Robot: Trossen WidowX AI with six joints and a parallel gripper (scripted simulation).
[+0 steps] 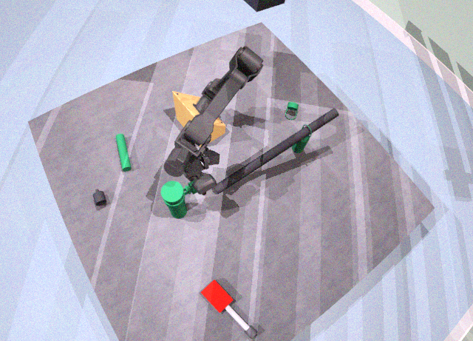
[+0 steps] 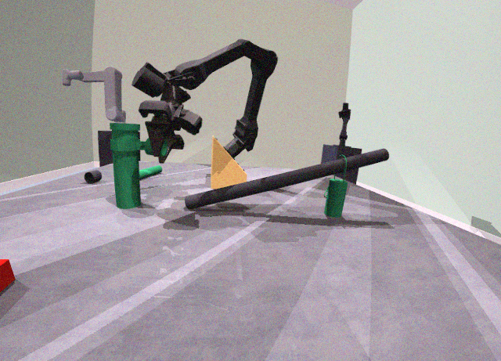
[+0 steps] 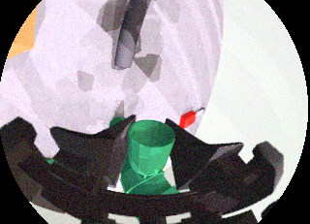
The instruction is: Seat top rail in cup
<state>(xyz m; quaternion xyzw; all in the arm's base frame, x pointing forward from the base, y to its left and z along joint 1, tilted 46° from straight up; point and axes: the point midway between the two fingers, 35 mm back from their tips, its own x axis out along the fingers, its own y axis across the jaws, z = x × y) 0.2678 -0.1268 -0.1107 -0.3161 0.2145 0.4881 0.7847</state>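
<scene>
The green rail-end cup is 20 mm behind my gripper tip, 20 mm to the right of it and 30 mm above it. From my gripper tip the other things lie so: small green post: 10 mm ahead, 460 mm to the left, 20 mm below; green cylinder: 340 mm behind, 160 mm to the right, 110 mm below; small dark cylinder: 220 mm behind, 320 mm to the right, 100 mm below.
</scene>
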